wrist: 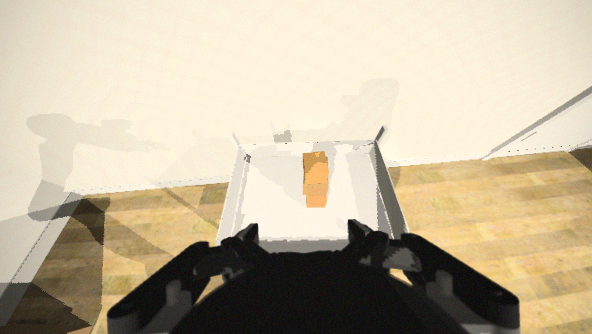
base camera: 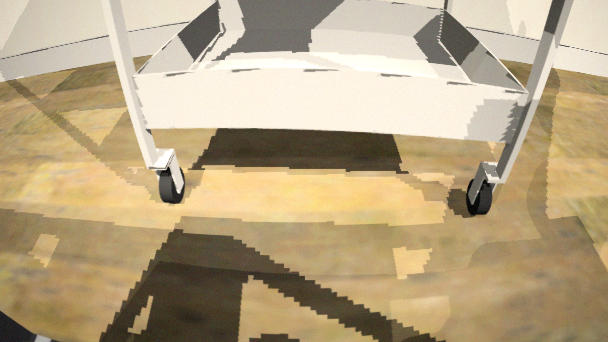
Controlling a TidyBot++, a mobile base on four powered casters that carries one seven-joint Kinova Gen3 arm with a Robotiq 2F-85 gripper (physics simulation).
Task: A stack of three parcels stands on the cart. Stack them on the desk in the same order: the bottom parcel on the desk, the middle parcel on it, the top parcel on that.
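Frame: origin at the arm's base, x right, y ahead, z up, level; millimetres.
Seen in the pictures: gripper, fingertip midpoint: (wrist: 303,231).
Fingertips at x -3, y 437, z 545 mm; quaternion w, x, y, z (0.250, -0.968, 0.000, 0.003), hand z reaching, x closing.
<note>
A point is followed by its place in that frame.
The white cart (base camera: 305,102) @[x -13, y 400, z -234 mm] (wrist: 295,245) @[x -23, y 447, z 266 mm] shows its lower tray, posts and casters in the base camera view, and its upper tray in the wrist view. An orange stack of parcels (wrist: 315,175) @[x 30, y 569, z 410 mm] stands in that upper tray, a little right of its middle. Its pieces are slightly offset from one another; where one parcel ends and another begins is hard to tell. My gripper (wrist: 303,231) @[x -3, y 437, z 545 mm] is open and empty, above and in front of the cart, with the stack beyond its fingertips. The desk does not show in either view.
A pale wall (base camera: 580,30) @[x 895, y 1063, z -248 mm] (wrist: 200,60) @[x -323, y 1002, z 469 mm] stands behind the cart. The cart's black front casters (base camera: 171,186) @[x -186, y 401, z -356 mm] (base camera: 479,196) @[x 216, y 395, z -355 mm] rest on the wooden floor (base camera: 300,195) @[x -21, y 434, z -396 mm] (wrist: 500,215) @[x 1369, y 614, z -396 mm]. The upper tray has raised side walls. Shadows of the arm fall on the wall and floor.
</note>
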